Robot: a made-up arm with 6 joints.
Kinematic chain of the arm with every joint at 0, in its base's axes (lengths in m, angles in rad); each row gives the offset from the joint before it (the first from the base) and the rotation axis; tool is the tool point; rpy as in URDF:
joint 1: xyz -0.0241 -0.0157 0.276 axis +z
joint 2: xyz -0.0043 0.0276 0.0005 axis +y
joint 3: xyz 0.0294 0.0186 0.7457 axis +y
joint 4: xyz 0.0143 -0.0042 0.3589 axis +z
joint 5: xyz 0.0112 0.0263 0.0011 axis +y
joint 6: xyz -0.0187 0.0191 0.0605 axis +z
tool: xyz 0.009 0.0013 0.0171 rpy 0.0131 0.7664 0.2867
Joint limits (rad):
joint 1: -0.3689..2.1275
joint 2: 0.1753..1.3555
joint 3: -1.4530..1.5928
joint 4: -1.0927..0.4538
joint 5: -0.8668..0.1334
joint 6: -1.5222..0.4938
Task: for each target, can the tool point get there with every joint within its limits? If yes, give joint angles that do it. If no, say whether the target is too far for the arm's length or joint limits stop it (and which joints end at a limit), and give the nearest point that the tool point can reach.
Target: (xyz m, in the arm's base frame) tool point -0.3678 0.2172 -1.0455
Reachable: no: too far | nearest point -0.4691 0.5928 -0.0355 | short by 1.082 m
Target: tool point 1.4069 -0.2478 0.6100
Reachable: no: too far | nearest point 1.1173 -0.2008 0.5427 | short by 0.301 m
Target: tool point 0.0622 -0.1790 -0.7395
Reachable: no: joint limits stop it (at a limit: joint 1, joint 2, joint 3, joint 4, joint 5, joint 6) | nearest point 0.6974 -0.2343 -0.0355 | short by 0.950 m
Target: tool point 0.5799 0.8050 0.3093
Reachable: yes | joints 0.8470 1.1070 1.1072 -0.1889 -0.1100 0.1962
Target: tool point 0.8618 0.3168 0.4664
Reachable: yes | joints 0.2860 0.8805 1.2076 -0.9261 -0.0002 0.0304
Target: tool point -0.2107 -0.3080 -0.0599
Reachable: no: joint limits stop it (at a limit: joint 1, joint 2, joint 3, joint 4, joint 5) | nearest point 0.6974 -0.2343 -0.0355 | short by 0.911 m
